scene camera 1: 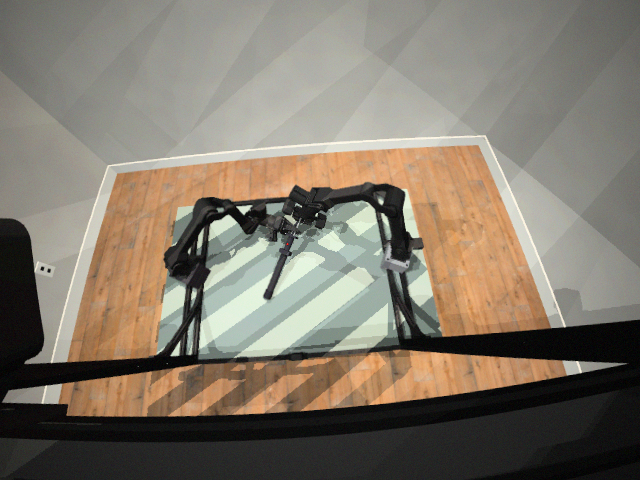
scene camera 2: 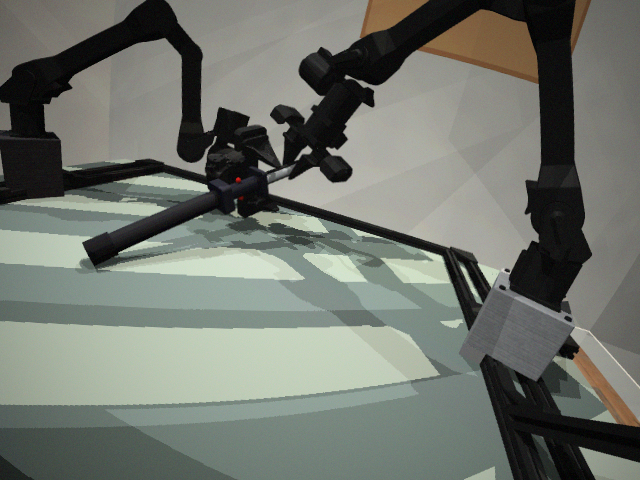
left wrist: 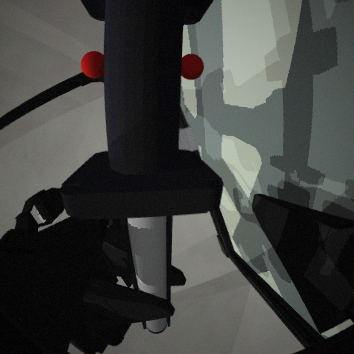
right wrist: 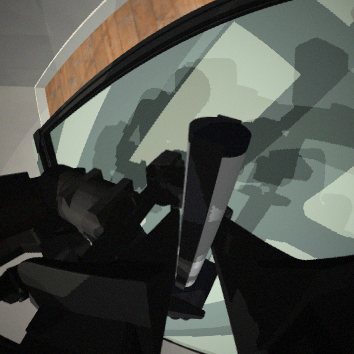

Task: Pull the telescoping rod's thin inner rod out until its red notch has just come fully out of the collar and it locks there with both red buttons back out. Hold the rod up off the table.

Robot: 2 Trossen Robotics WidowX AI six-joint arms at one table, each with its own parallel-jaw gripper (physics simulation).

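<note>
The telescoping rod's dark outer tube slants over the striped mat, with its free end low near the mat. Its collar is at the raised end. Two red buttons stick out on either side; one also shows in scene camera 2. A short grey stretch of the inner rod shows, with no red notch on it. My right gripper is shut on the inner rod's tip. My left gripper is open and straddles the collar.
A black frame rail runs round the mat. A grey box sits at the right arm's base. Wooden floor surrounds the mat.
</note>
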